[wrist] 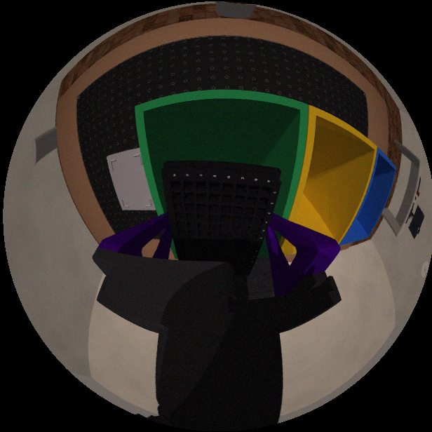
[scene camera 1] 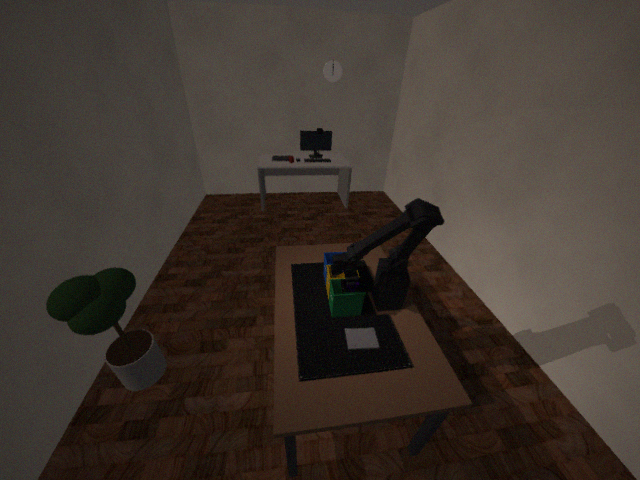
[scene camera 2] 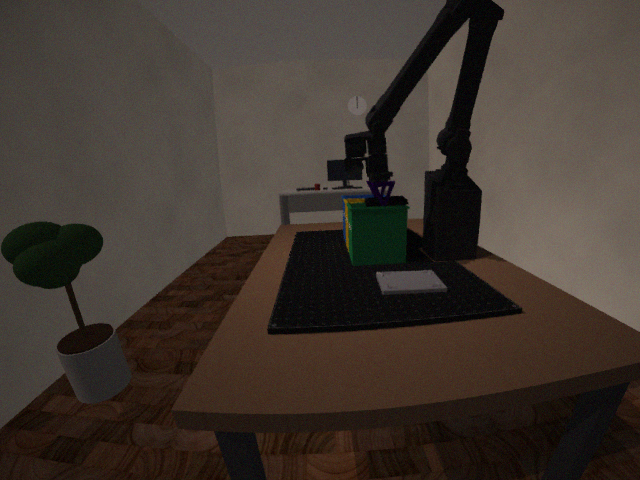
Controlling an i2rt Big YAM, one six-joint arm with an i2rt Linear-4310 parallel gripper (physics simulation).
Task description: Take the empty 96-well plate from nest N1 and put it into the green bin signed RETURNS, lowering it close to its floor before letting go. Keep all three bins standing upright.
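Places are measured from the arm's base along level axes (x ahead, y left, z up), in centimetres.
Where they show: gripper, fingertip midpoint: (scene camera 1: 350,286) (scene camera 2: 381,204); arm's base at its link origin: (scene camera 1: 394,270) (scene camera 2: 451,180).
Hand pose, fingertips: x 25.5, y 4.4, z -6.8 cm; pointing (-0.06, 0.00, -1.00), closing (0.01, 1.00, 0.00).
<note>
Things, the pixels of their top centre, and the offset from my fingertips. "pt": a spot on its surface instead. Level surfaces: height alone.
- green bin at its top centre: (scene camera 2: 376,204) (scene camera 1: 347,286) dz -0.3, dx +1.6, dy -0.5 cm
- white nest at its top centre: (scene camera 2: 409,278) (scene camera 1: 361,337) dz -16.8, dx -3.7, dy +21.0 cm
- yellow bin at a spot on its surface: (scene camera 1: 328,286) pt dz -9.7, dx +10.3, dy -10.9 cm
- blue bin at its top centre: (scene camera 1: 338,257) dz -0.3, dx +2.1, dy -26.7 cm
- black perforated mat at its surface level: dz -18.2 cm
- brown table at its surface level: dz -19.5 cm
The black 96-well plate (wrist: 216,202) (scene camera 2: 386,201) is held between the purple fingers of my gripper (wrist: 218,216) (scene camera 2: 382,200), which is shut on it. The plate is about level at the rim of the green bin (wrist: 225,95) (scene camera 2: 378,235) (scene camera 1: 346,304), over the bin's near part in the wrist view. In scene camera 2 the plate shows right at the rim's height. The green bin stands upright. Its sign is not readable here. The white nest (scene camera 1: 361,338) (scene camera 2: 410,282) (wrist: 131,180) lies on the mat beside the bin with no plate on it. The bin's floor is partly hidden under the plate.
The yellow bin (wrist: 340,170) (scene camera 1: 328,286) stands upright against the green one, with the blue bin (wrist: 381,185) (scene camera 1: 325,263) beyond it. All stand on the black perforated mat (scene camera 1: 315,346) (scene camera 2: 320,304) on a brown table (scene camera 2: 361,372). The arm's base (scene camera 2: 451,217) stands close beside the bins.
</note>
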